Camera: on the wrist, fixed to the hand. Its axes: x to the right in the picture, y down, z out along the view.
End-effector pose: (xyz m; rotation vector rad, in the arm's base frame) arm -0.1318 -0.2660 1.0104 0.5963 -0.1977 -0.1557
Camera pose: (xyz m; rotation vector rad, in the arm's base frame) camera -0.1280 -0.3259 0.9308 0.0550 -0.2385 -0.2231
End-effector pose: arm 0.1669 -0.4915 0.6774 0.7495 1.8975 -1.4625
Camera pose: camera 0.0889 -0.4804 0.7384 0.4199 2.0740 -0.8965
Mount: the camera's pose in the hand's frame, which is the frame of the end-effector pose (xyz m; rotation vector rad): 0.0047 -0.0940 -0.0329 -0.5360 -0.0955 0.0046
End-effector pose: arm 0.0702 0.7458 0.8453 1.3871 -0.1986 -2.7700
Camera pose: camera 0.0959 0.8353 0.8098 1.1099 0.5002 -2.5993
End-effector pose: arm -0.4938 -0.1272 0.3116 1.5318 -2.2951 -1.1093
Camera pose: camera -0.4108 -0.1657 0.2719 1.2791 -1.8284 -1.6538
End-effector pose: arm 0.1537 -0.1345 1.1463 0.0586 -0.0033 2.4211
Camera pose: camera 0.2108 -0.0601 1.1124 -0.0709 -0.6902 2.3407
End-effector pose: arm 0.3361 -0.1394 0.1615 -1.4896 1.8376 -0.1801
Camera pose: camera 0.3891 -0.1840 0.2332 -1.8094 1.8975 0.4118
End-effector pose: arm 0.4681 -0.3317 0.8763 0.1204 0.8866 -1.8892
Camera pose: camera 0.3791 -0.2933 0.8995 -0.2903 1.2888 -1.5784
